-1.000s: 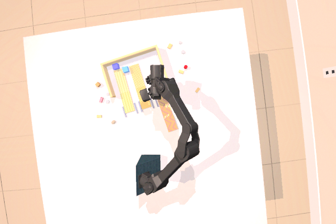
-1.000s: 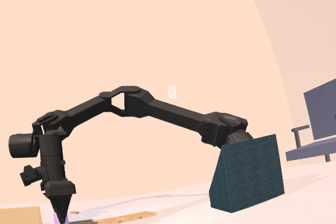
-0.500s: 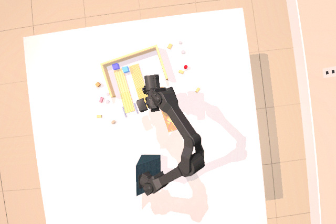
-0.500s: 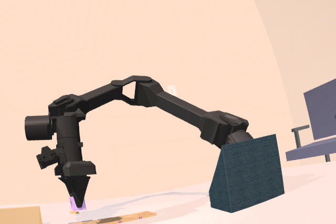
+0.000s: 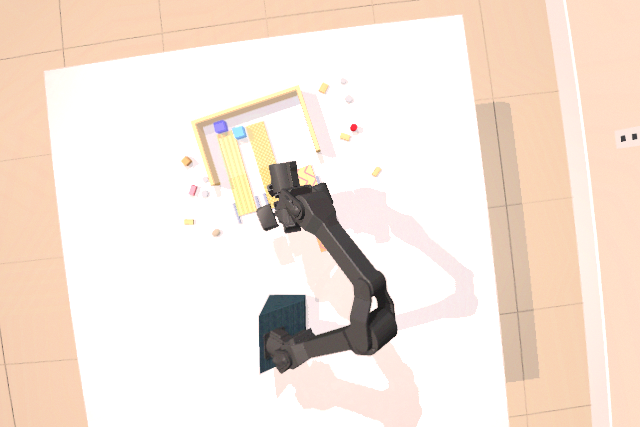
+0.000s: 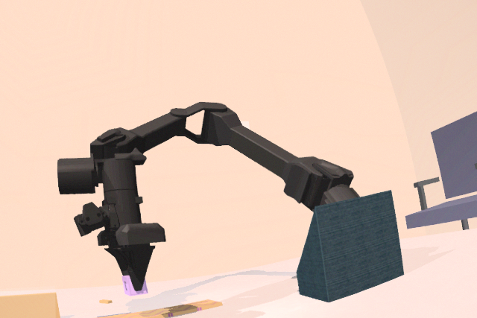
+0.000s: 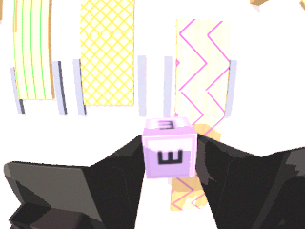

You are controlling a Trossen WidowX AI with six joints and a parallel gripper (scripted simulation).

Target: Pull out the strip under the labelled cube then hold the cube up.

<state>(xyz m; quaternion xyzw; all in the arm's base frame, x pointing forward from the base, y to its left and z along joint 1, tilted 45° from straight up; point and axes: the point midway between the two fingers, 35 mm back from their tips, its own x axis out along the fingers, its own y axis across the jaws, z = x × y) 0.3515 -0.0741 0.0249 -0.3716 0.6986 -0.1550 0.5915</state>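
The zigzag-patterned strip is 20 mm behind my gripper tip, 50 mm to the right of it and 60 mm below it. The rest, counted from my gripper tip: labelled cube: 10 mm above.
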